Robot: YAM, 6 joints.
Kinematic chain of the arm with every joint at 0, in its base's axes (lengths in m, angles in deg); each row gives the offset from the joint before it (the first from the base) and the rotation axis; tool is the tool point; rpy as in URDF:
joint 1: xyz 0 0 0.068 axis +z
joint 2: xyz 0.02 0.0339 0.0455 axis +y
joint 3: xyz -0.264 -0.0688 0 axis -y
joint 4: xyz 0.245 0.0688 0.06 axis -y
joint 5: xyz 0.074 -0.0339 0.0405 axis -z
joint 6: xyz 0.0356 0 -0.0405 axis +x
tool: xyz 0 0 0 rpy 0 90 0
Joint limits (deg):
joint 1: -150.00..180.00
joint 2: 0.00..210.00
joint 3: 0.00..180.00
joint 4: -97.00..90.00
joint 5: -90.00..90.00
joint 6: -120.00..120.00
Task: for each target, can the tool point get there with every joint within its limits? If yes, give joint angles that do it. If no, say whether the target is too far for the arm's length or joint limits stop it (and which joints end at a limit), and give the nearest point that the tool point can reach.
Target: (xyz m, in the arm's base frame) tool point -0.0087 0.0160 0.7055
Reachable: yes | joints 113.51 71.38 125.18 43.48 -2.60 -34.41
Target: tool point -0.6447 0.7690 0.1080
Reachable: no: too far | nearest point -0.4149 0.4949 0.1100 | short by 0.358 m
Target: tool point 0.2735 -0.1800 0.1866
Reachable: yes | joints -31.77 96.27 61.69 -32.23 14.59 -83.26
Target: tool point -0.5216 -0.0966 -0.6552
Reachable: no: too far | nearest point -0.3907 -0.0091 -0.3500 | short by 0.343 m
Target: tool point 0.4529 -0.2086 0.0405
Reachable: yes | joints -21.81 147.33 104.35 -25.92 45.44 86.79
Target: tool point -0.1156 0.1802 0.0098
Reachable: yes | joints 116.91 121.65 14.82 58.43 -37.24 51.36
